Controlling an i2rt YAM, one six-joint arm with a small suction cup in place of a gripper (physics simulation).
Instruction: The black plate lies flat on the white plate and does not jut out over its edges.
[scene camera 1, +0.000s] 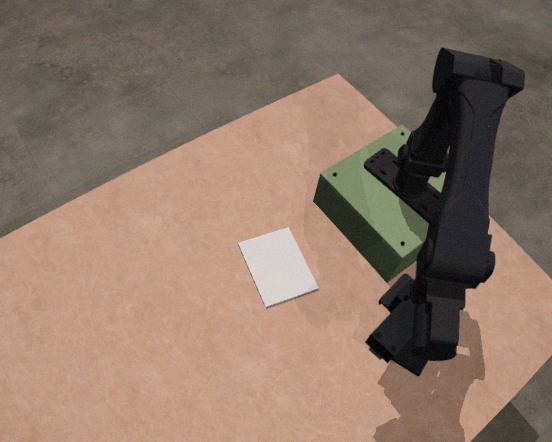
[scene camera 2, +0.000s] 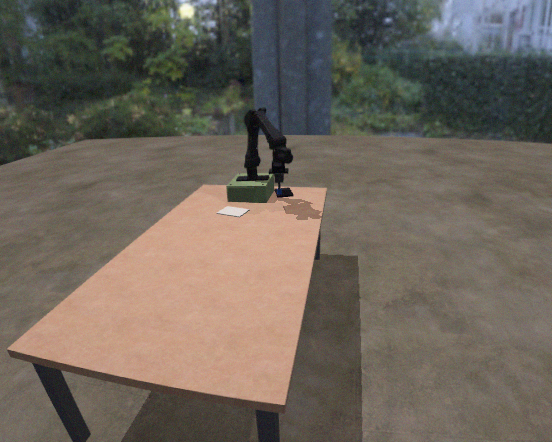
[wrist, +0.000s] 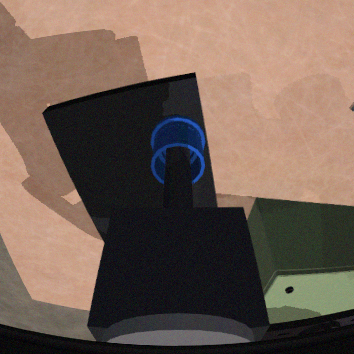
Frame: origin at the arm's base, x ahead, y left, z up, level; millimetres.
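Seen in the pictures: hand at its tool point: (scene camera 2: 279, 195) (wrist: 177, 130); arm's base at its link origin: (scene camera 1: 408, 187) (scene camera 2: 252, 179) (wrist: 313, 327).
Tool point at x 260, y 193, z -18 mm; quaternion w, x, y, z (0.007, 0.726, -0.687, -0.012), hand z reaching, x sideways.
Offsets run from my tool point to a thing's top centre. Level surfaces: height alone.
The black plate @(19 mm left, 35 mm back, 12 mm up) (wrist: 116, 147) (scene camera 2: 284, 192) is a thin dark rectangle stuck to my blue suction cup (wrist: 178, 151) (scene camera 2: 279, 187). The cup sits on the plate's right part. The plate hangs flat a little above the table @(92 mm down) (scene camera 1: 165, 307) (scene camera 2: 208, 307) (wrist: 281, 70), close to the table's right edge and beside the green base. In scene camera 1 the arm's wrist hides the black plate. The white plate @(263 mm right, 22 mm ahead, 86 mm down) (scene camera 1: 278, 267) (scene camera 2: 233, 211) lies flat on the table, bare, to the left of the base and well apart from the black plate.
The green base block (scene camera 1: 362, 206) (scene camera 2: 250, 189) (wrist: 309, 228) carries the arm and stands between the two plates toward the table's far end. The table's right edge runs close beside the held plate.
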